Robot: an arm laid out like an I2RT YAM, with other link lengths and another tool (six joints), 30 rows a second.
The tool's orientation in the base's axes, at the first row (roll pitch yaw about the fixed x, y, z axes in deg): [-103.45, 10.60, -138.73]
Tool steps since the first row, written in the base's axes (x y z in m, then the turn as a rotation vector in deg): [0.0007, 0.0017, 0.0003, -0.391, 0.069, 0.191]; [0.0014, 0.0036, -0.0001, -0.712, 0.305, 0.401]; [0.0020, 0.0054, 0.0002, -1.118, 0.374, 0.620]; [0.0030, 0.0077, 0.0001, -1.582, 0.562, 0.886]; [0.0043, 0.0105, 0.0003, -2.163, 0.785, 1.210]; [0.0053, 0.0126, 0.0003, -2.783, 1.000, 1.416]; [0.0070, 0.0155, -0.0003, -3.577, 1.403, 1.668]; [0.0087, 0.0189, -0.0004, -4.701, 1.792, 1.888]
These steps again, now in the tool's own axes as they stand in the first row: [-0.0017, 0.0002, -0.0008, 0.209, -0.155, -0.356]; [-0.0033, 0.0011, -0.0016, 0.255, -0.281, -0.786]; [-0.0050, 0.0014, -0.0025, 0.469, -0.462, -1.158]; [-0.0072, 0.0021, -0.0034, 0.641, -0.652, -1.663]; [-0.0100, 0.0027, -0.0046, 0.866, -0.886, -2.285]; [-0.0121, 0.0033, -0.0054, 1.147, -1.008, -2.901]; [-0.0152, 0.0047, -0.0061, 1.426, -1.116, -3.777]; [-0.0186, 0.0058, -0.0073, 1.964, -1.191, -4.858]
